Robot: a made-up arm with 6 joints.
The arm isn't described. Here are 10 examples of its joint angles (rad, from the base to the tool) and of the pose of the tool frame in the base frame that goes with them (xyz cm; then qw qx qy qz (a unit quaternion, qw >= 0)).
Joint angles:
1: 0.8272 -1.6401 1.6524 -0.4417 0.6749 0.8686
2: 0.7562 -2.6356 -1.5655 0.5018 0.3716 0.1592
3: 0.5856 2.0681 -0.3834 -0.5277 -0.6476 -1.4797
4: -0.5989 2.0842 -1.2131 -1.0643 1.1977 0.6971
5: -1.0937 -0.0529 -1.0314 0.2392 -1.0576 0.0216
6: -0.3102 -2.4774 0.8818 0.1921 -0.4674 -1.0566
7: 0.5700 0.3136 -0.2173 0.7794 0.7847 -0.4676
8: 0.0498 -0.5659 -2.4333 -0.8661 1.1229 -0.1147
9: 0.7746 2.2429 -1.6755 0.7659 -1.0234 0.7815
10: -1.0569 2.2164 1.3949 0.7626 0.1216 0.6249
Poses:
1: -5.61 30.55 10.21 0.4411 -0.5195 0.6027 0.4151
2: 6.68 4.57 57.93 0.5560 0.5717 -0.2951 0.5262
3: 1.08 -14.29 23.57 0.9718 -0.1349 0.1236 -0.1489
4: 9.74 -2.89 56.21 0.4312 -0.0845 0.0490 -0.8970
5: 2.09 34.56 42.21 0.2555 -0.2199 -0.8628 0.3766
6: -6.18 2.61 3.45 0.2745 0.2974 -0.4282 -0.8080
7: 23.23 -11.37 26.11 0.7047 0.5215 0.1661 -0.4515
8: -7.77 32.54 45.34 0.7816 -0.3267 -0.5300 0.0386
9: 10.12 9.06 54.30 0.2425 0.8896 0.1370 0.3619
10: 18.92 -9.02 12.42 0.4588 0.4139 0.3921 -0.6815
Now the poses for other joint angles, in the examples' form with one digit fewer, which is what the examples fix.
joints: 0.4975 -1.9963 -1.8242 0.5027 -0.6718 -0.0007
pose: 3.9 -2.5 54.4 0.352 0.536 -0.766 0.055
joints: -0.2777 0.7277 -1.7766 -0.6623 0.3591 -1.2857
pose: 18.3 29.7 47.2 0.675 -0.695 -0.057 0.241
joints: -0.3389 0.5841 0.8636 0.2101 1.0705 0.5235
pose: 29.4 2.0 12.4 0.525 0.082 0.742 -0.409
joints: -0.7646 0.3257 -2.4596 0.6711 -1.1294 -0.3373
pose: -16.8 17.0 27.7 0.324 0.198 0.903 0.201
